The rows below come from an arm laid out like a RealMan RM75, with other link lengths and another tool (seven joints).
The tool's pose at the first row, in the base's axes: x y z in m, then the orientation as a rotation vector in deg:
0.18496, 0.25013, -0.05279, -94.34, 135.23, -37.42
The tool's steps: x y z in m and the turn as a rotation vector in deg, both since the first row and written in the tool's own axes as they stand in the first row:
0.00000, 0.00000, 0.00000, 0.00, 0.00, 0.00
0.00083, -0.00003, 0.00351, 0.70, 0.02, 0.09
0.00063, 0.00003, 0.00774, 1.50, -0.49, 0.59
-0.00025, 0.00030, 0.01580, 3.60, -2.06, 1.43
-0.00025, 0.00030, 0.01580, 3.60, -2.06, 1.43
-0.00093, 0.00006, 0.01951, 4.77, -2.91, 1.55
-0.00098, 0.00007, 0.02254, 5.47, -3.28, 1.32
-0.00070, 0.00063, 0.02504, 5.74, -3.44, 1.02
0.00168, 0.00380, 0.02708, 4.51, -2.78, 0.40
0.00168, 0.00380, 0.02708, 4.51, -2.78, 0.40
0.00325, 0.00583, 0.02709, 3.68, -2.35, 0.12
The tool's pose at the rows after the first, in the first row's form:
0.18496, 0.25013, -0.05279, -94.34, 135.23, -37.42
0.18607, 0.24849, -0.05580, -93.94, 134.81, -38.17
0.18777, 0.24766, -0.05959, -92.94, 134.22, -38.43
0.19106, 0.24657, -0.06693, -90.93, 132.19, -38.96
0.19106, 0.24657, -0.06693, -90.93, 132.19, -38.96
0.19298, 0.24623, -0.07017, -90.25, 130.85, -39.33
0.19419, 0.24553, -0.07286, -90.22, 129.95, -39.73
0.19461, 0.24482, -0.07530, -90.48, 129.45, -39.91
0.19188, 0.24302, -0.07833, -91.81, 130.38, -39.40
0.19188, 0.24302, -0.07833, -91.81, 130.38, -39.40
0.18960, 0.24215, -0.07912, -92.53, 131.08, -39.00

